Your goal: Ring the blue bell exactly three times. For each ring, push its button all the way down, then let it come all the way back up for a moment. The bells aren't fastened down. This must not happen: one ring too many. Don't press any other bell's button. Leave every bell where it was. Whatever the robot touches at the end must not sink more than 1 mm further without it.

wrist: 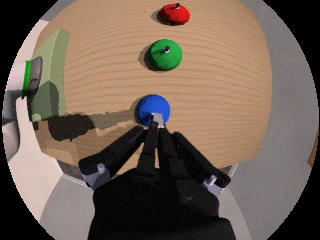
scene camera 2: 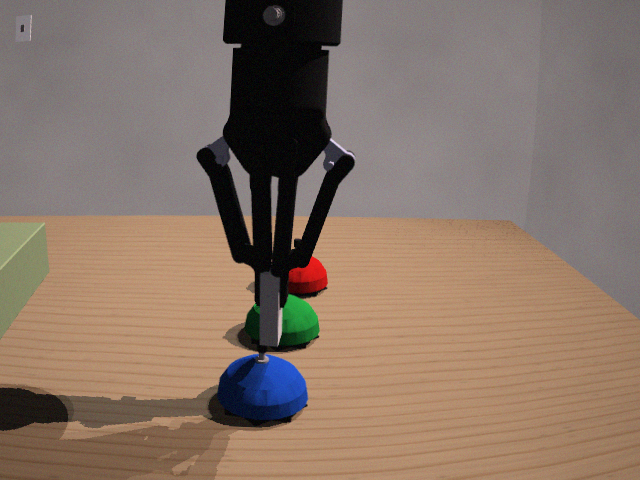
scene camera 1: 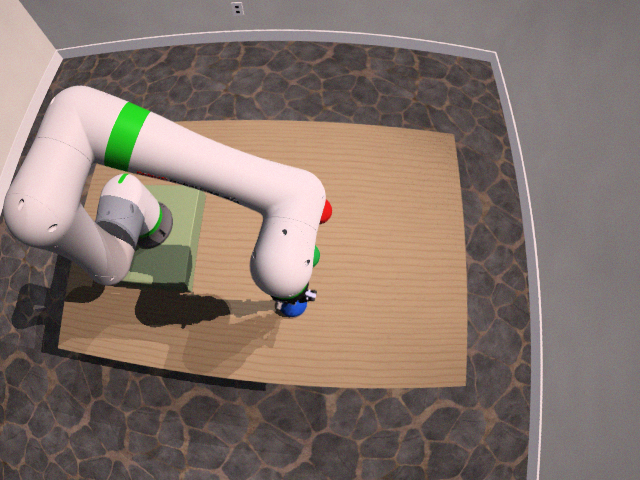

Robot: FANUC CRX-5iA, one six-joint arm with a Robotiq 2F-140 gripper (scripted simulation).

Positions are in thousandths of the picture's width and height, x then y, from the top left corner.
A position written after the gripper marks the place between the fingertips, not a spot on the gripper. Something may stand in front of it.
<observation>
In view: the gripper (scene camera 2: 423,707), a blue bell (scene camera 2: 405,814) and a green bell (scene camera 2: 470,676).
The blue bell shows as well in the wrist view (wrist: 470,435). The green bell also shows in the wrist view (wrist: 505,235). The gripper is seen too in the wrist view (wrist: 489,498).
</observation>
